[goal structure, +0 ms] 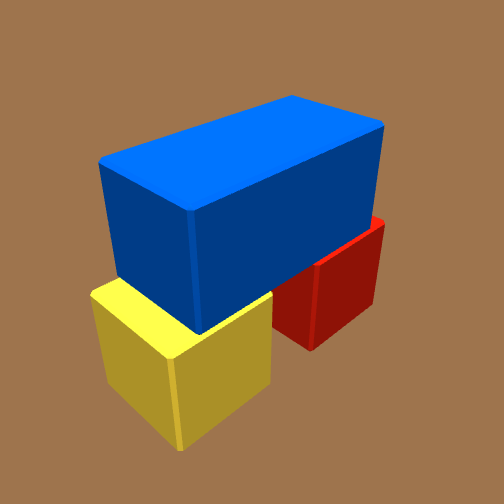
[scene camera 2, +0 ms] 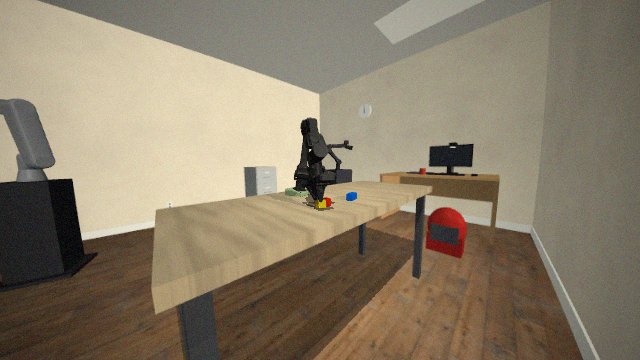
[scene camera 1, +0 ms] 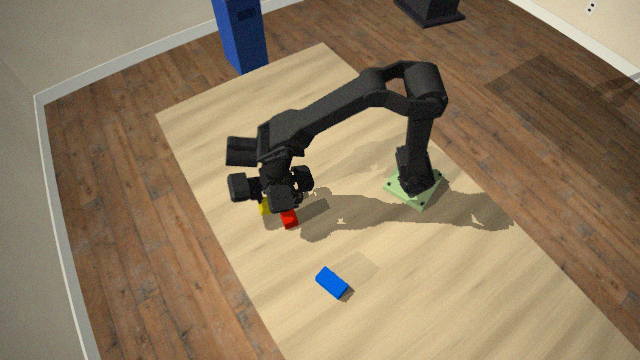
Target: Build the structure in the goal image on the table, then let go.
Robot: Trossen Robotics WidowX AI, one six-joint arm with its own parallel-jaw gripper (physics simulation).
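Seen in the pictures: gripper, fingertip midpoint: (scene camera 2: pixel 318 202) (scene camera 1: pixel 266 201); arm's base, origin of the base link: (scene camera 2: pixel 299 189) (scene camera 1: pixel 414 182).
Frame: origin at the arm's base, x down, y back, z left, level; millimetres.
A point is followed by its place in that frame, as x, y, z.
Note:
A yellow block (scene camera 1: pixel 264 206) @(-13, -369, -83) (scene camera 2: pixel 320 204) @(1, -377, -104) is at my gripper (scene camera 1: pixel 273 206) @(-3, -359, -100) (scene camera 2: pixel 320 199) @(-3, -359, -100), which is shut on it, low over or at the table top; whether it touches the table I cannot tell. The gripper body hides much of the block in scene camera 1. A red block (scene camera 1: pixel 289 219) @(-6, -326, -31) (scene camera 2: pixel 328 202) @(10, -341, -38) lies on the table (scene camera 1: pixel 425 300) @(27, -125, 260) (scene camera 2: pixel 220 235) @(27, -418, -452) close beside the yellow block; whether they touch is hidden. A blue oblong block (scene camera 1: pixel 331 283) @(-6, -301, 145) (scene camera 2: pixel 351 196) @(5, -322, 116) lies on the table apart from both.
The arm's green base plate (scene camera 1: pixel 422 201) @(6, -8, 53) (scene camera 2: pixel 296 192) @(5, -45, -45) stands on the table. In scene camera 1 a blue cabinet (scene camera 1: pixel 242 37) stands beyond the table's far end. In scene camera 2 a wooden desk with a monitor (scene camera 2: pixel 451 155) stands behind the table, and a red object (scene camera 2: pixel 446 220) stands on the floor.

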